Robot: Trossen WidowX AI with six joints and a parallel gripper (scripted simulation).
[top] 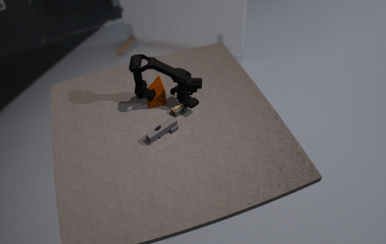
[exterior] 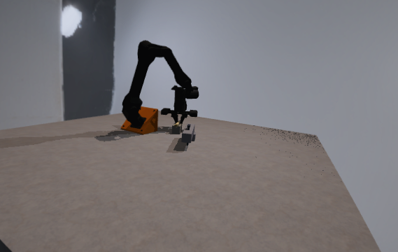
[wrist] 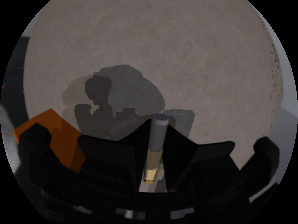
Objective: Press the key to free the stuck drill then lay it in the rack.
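Now: gripper tip 40 mm to the left of the drill, 30 mm below it and 10 mm short of it. Also, from my gripper tip: grey rack 50 mm to the right, 20 mm ahead, 10 mm above; dark upright piece 200 mm to the right, 160 mm ahead, 40 mm above; grey holder block 170 mm to the right, 150 mm ahead, 30 mm above.
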